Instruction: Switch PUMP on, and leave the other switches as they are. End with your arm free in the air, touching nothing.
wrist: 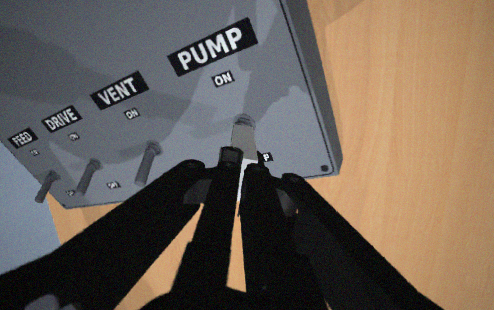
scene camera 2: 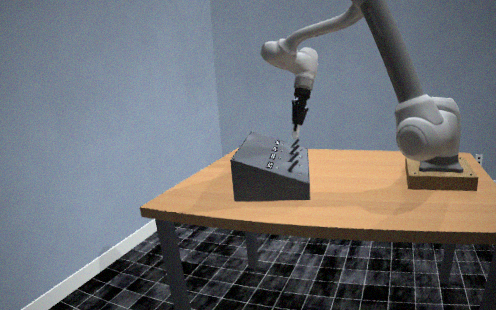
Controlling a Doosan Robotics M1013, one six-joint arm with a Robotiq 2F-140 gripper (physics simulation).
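Where they show: gripper, between the fingertips: point(wrist: 240, 141) point(scene camera 2: 294, 138); arm's base, origin of its link: point(scene camera 2: 439, 165).
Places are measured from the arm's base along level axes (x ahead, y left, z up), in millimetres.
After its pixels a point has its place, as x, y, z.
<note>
A dark grey sloped switch box point(scene camera 2: 270, 182) {599, 352, 15} point(wrist: 300, 135) {657, -130, 23} stands on the table. The PUMP label point(wrist: 212, 46) {732, -62, 57} is above its ON mark, and the PUMP switch point(wrist: 244, 119) {670, -81, 36} shows its base collar in the wrist view, with its lever hidden behind the fingertips. The VENT lever point(wrist: 147, 164) {618, 28, 54}, DRIVE lever point(wrist: 88, 178) {582, 142, 52} and FEED lever point(wrist: 46, 187) {547, 257, 52} tilt to their OFF side. My gripper point(scene camera 2: 296, 132) {658, -92, 68} point(wrist: 240, 141) {658, -92, 68} is shut and empty, pointing down at the PUMP lever on the OFF side of its base. Whether the tips touch the lever cannot be told.
The wooden table point(scene camera 2: 360, 200) {298, 284, -54} point(wrist: 415, 125) {661, -233, -54} carries the box and, to the right in the scene view, the arm's base on a wooden block point(scene camera 2: 440, 183) {5, 142, -28}. The VENT lever stands beside the fingers in the wrist view. A blue wall point(scene camera 2: 100, 100) is behind.
</note>
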